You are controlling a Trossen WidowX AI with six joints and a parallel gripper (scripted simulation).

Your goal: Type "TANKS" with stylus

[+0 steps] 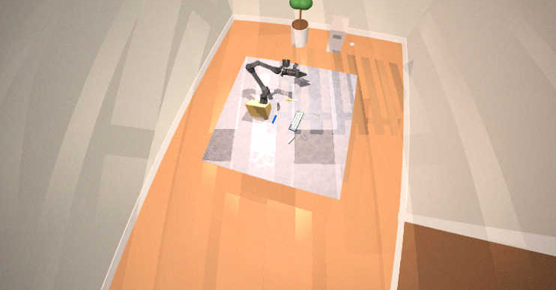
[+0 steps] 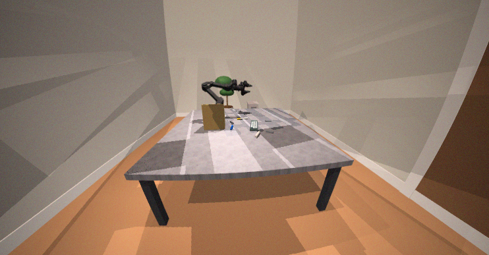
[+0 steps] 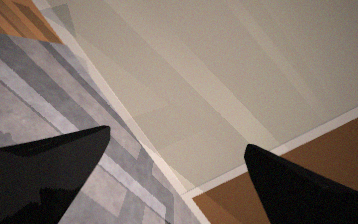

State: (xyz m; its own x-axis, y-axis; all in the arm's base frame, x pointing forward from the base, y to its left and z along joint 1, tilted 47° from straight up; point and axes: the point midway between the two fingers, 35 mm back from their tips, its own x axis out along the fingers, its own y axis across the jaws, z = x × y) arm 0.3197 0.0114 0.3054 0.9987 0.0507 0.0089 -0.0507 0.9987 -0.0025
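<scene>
The blue stylus is 35 cm to the right of my gripper tip, 32 cm below it and 26 cm behind it. From my gripper tip the other things lie so: grey stylus tip 38 cm to the right, 32 cm below, 27 cm behind.
</scene>
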